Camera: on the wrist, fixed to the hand. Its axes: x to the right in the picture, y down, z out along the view.
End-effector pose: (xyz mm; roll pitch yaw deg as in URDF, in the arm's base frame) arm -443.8 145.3 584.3 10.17 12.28 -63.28
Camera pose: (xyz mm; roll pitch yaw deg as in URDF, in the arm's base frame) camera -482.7 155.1 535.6 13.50 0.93 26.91
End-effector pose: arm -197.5 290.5 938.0 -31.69 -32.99 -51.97
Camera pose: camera -244.7 256.5 913.4 -40.29 34.74 11.26
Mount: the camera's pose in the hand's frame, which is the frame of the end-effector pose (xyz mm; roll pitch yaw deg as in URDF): -15.3 -39.3 -47.0 1.22 11.12 89.99
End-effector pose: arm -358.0 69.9 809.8 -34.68 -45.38 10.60
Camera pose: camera -346.3 12.0 787.5 -54.25 30.23 64.39
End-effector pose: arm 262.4 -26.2 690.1 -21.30 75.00 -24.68
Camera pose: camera 210.5 -61.4 697.2 78.48 7.99 96.85
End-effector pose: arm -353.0 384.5 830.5 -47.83 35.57 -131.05
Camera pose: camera -390.1 435.2 837.4 55.42 44.18 2.96
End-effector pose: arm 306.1 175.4 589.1 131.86 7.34 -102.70
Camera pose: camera 369.1 176.5 593.1 167.06 -58.48 179.44
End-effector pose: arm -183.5 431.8 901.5 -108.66 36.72 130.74
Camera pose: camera -171.7 467.0 952.5 124.88 44.09 -5.51
